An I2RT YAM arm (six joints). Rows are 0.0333 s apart.
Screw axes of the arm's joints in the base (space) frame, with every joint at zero. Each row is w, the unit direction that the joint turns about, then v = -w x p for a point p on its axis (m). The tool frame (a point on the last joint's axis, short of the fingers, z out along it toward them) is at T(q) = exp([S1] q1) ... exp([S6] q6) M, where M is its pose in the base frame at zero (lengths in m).
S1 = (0, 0, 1, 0, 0, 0)
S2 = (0, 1, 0, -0.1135, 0, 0.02)
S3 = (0, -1, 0, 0.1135, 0, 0.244)
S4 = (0, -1, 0, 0.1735, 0, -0.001)
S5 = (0, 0, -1, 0, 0.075, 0)
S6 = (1, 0, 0, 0, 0.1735, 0)
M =
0 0 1 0.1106
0 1 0 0
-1 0 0 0.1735
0 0 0 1
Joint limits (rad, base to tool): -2.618..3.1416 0..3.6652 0..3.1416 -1.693..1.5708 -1.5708..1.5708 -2.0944..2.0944
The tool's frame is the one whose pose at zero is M.
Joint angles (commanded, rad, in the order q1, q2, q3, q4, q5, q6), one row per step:
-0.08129, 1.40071, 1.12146, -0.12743, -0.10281, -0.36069
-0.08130, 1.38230, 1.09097, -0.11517, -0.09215, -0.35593
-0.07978, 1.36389, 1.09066, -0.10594, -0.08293, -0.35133
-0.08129, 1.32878, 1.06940, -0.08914, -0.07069, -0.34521
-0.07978, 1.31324, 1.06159, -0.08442, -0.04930, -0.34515
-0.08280, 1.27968, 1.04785, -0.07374, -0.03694, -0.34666
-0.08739, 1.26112, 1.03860, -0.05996, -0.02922, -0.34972
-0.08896, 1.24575, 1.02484, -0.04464, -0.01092, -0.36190
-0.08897, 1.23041, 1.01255, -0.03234, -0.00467, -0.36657
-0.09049, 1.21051, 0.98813, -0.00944, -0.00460, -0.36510
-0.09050, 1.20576, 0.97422, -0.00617, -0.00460, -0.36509
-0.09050, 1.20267, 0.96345, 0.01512, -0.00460, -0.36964
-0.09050, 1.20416, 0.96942, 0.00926, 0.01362, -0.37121
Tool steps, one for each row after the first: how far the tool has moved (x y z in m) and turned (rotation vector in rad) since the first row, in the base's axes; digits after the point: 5 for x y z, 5 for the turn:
-0.00489, 0.00002, -0.00391, 0.00016, 0.00027, -0.01167
-0.00828, 0.00045, 0.00245, -0.00115, -0.02663, -0.02042
-0.01604, 0.00016, 0.00701, -0.00213, -0.05683, -0.03555
-0.01950, 0.00015, 0.00921, -0.01055, -0.06878, -0.05399
-0.02703, -0.00060, 0.01497, -0.01802, -0.09895, -0.06815
-0.03112, -0.00190, 0.01829, -0.02491, -0.12176, -0.07910
-0.03455, -0.00272, 0.01921, -0.04336, -0.13792, -0.09408
-0.03797, -0.00264, 0.02029, -0.05044, -0.15294, -0.09876
-0.04242, -0.00268, 0.01930, -0.04993, -0.17132, -0.10116
-0.04371, -0.00257, 0.01592, -0.04969, -0.16543, -0.10106
-0.04412, -0.00253, 0.01514, -0.05457, -0.17890, -0.09990
-0.04385, -0.00321, 0.01626, -0.06165, -0.17684, -0.11672

